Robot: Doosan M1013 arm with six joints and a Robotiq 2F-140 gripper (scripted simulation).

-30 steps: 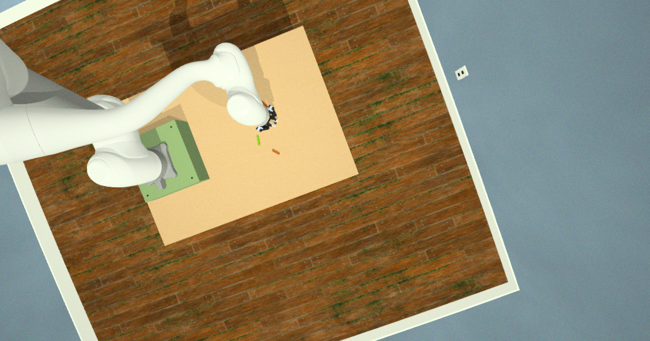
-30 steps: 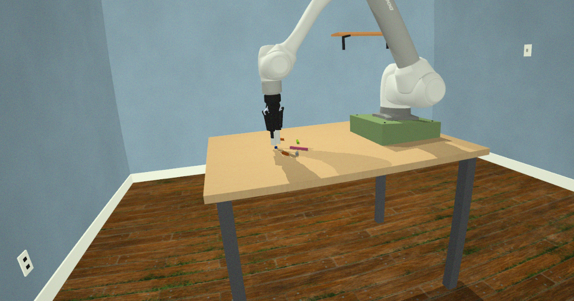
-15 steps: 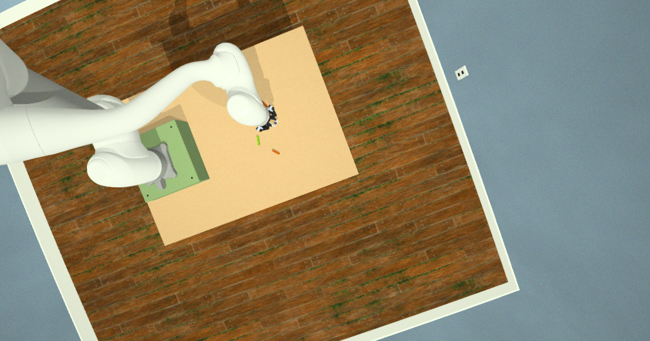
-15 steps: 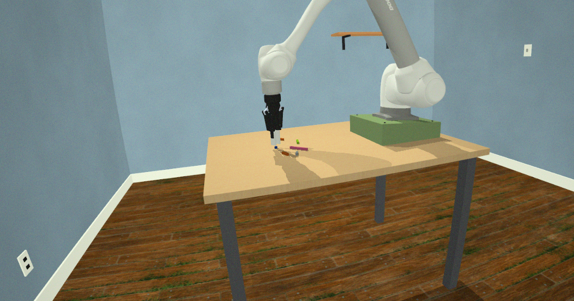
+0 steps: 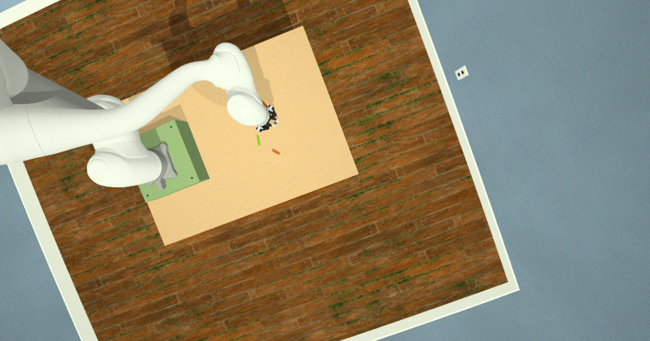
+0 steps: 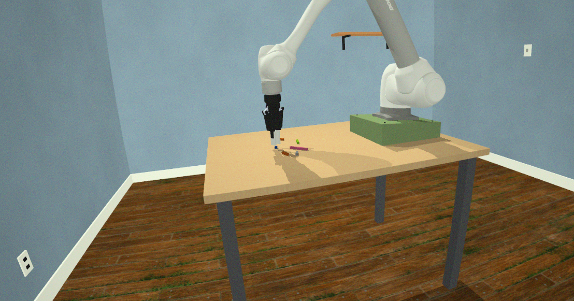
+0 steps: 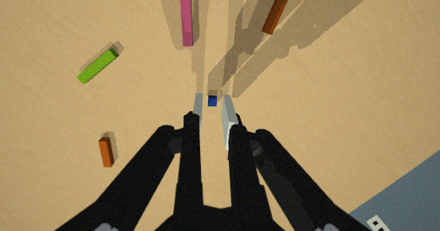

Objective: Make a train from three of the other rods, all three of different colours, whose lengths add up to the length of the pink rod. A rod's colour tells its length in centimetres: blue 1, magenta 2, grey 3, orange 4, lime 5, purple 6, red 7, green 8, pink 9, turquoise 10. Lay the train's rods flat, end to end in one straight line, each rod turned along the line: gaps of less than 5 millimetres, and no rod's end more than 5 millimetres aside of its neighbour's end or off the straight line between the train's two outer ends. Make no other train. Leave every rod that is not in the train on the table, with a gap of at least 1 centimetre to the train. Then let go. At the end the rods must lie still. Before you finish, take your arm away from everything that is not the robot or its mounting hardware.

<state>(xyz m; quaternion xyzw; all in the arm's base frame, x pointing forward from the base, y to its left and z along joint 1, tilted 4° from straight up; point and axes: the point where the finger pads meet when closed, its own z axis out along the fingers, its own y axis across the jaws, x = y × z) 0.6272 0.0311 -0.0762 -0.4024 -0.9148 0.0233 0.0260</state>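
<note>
Now: hand 5 cm above the blue rod. The rest, counted from my hand: lime rod (12 cm behind, 6 cm to the right, 5 cm below); then grey rod (7 cm behind, 13 cm to the left, 5 cm below); then pink rod (10 cm behind, 6 cm to the left, 5 cm below).
</note>
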